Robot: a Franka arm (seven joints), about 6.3 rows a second.
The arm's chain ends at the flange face. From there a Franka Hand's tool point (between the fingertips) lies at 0.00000 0.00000 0.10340 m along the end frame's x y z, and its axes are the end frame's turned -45 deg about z.
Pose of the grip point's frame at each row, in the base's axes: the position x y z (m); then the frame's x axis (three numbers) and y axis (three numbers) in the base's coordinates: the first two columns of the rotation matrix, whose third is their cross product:
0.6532 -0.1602 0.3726 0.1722 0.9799 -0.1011 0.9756 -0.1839 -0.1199
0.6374 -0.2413 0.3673 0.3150 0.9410 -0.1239 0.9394 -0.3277 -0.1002
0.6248 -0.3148 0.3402 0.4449 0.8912 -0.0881 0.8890 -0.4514 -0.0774
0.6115 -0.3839 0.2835 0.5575 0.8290 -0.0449 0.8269 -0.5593 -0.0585
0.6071 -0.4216 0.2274 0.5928 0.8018 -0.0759 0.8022 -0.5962 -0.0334
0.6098 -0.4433 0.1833 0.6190 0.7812 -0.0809 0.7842 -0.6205 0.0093
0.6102 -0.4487 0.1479 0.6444 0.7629 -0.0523 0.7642 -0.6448 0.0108
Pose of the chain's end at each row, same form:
0.6673 -0.1521 0.4747 0.8116 0.5629 -0.1563 0.5681 -0.8229 -0.0133
0.6513 -0.2325 0.4694 0.8870 0.4337 -0.1585 0.4415 -0.8971 0.0168
0.6360 -0.3103 0.4429 0.9432 0.3110 -0.1170 0.3140 -0.9494 0.0076
0.6191 -0.3834 0.3866 0.9789 0.1907 -0.0731 0.1905 -0.9817 -0.0096
0.6145 -0.4174 0.3305 0.9864 0.1454 -0.0773 0.1481 -0.9885 0.0301
0.6142 -0.4361 0.2864 0.9922 0.1136 -0.0506 0.1168 -0.9912 0.0638
0.6128 -0.4438 0.2511 0.9960 0.0835 -0.0293 0.0847 -0.9954 0.0446

